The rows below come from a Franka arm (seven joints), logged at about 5 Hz.
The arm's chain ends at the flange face. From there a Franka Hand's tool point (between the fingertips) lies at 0.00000 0.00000 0.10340 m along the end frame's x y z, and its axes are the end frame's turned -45 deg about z.
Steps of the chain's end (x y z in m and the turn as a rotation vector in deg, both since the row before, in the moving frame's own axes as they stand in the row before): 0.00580 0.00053 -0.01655 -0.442 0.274 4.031; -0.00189 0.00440 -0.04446 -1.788 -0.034 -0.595; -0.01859 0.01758 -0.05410 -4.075 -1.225 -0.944; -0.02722 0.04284 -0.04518 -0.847 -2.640 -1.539
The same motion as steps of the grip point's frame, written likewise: 0.00348 0.00538 -0.01655 -0.506 -0.119 4.031; -0.00676 0.00402 -0.04451 -1.240 -1.288 -0.595; -0.03230 0.00297 -0.05439 -2.015 -3.748 -0.944; -0.05402 0.00882 -0.04530 1.268 -2.466 -1.539
